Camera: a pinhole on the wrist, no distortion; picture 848 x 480 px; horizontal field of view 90.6 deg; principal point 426.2 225.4 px. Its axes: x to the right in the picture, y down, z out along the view. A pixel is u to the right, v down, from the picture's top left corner.
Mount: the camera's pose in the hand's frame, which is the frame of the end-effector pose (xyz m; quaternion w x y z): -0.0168 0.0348 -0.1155 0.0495 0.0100 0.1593 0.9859
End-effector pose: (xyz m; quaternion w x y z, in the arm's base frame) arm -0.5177 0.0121 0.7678 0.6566 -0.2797 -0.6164 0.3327
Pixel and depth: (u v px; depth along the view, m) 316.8 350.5 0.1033
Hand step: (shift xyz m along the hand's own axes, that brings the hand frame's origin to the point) 0.0108 0.0353 -0.0079
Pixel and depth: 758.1 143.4 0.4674
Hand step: -0.3594 0.3047 0.3008
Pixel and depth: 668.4 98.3 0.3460
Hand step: -0.1933 0.2623 0.1806
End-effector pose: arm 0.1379 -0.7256 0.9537 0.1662 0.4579 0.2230 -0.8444
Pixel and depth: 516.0 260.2 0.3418
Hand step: -0.0801 0.1224 0.2181
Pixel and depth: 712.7 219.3 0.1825
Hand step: -0.1341 0.1070 0.0574
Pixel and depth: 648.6 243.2 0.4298
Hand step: -0.2299 0.1751 0.2990
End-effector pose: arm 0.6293 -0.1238 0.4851 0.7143 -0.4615 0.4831 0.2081
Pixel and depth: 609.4 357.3 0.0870
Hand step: -0.0541 0.0400 -0.0242
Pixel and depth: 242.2 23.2 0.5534
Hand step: 0.2695 0.4355 0.3247
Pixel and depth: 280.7 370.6 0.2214
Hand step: 0.0602 0.0240 0.1185
